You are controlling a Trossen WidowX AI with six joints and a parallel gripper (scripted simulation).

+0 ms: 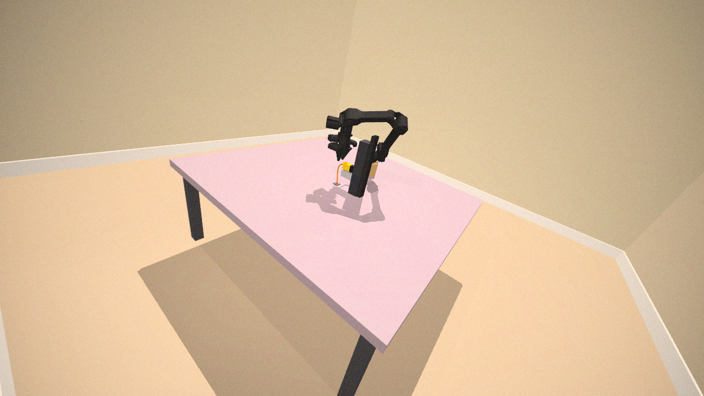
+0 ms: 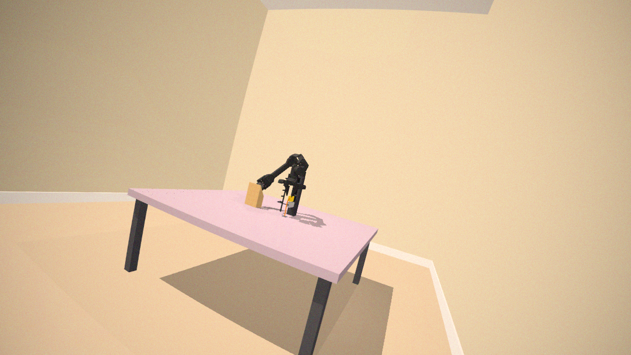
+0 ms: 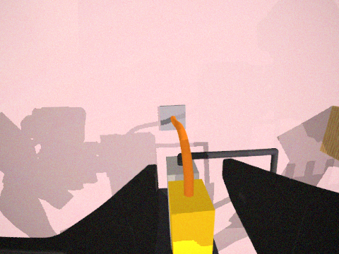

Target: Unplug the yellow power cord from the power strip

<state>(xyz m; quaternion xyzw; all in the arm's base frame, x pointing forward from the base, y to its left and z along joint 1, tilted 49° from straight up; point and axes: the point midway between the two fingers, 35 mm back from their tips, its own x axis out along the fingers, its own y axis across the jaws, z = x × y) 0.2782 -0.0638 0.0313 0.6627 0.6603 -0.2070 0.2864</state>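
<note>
The yellow plug is 7 cm to the left of my gripper tip, 1 cm below it and 1 cm behind it. The rest, counted from my gripper tip: black power strip (14 cm to the left, 2 cm behind); then small grey anchor (14 cm below, 1 cm to the left).
</note>
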